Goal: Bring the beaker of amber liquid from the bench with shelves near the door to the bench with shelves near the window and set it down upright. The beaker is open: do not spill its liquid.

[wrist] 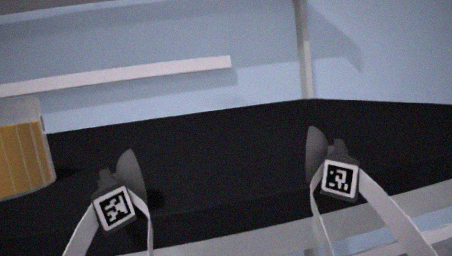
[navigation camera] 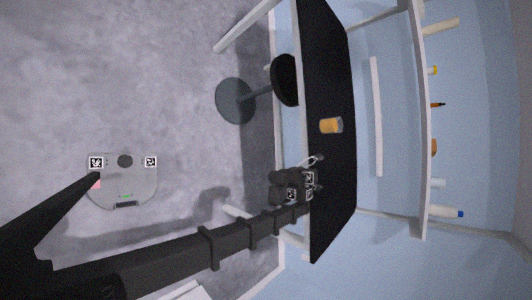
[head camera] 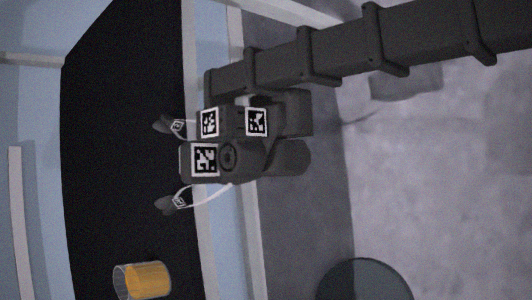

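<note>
The beaker of amber liquid (head camera: 148, 280) (navigation camera: 330, 125) (wrist: 22, 160) stands upright on the black top of the bench with shelves (head camera: 115, 90) (navigation camera: 327, 65) (wrist: 200, 127). My gripper (head camera: 164, 164) (navigation camera: 319, 172) (wrist: 223, 156) is open, with nothing between its fingers. Its fingertips are over the front part of the bench top, and its wrist is outside the front edge. The beaker is apart from the fingers, beyond the left finger in the wrist view, where its left part is cut off. A second bench does not show.
A round stool (navigation camera: 286, 80) stands at the bench front, its base disc (head camera: 367, 280) (navigation camera: 235, 100) on the floor. A shelf board (navigation camera: 424, 125) above the bench carries several items, including a blue-capped bottle (navigation camera: 442, 211). A white rail (head camera: 19, 215) (navigation camera: 376, 115) (wrist: 150, 72) runs behind the bench top.
</note>
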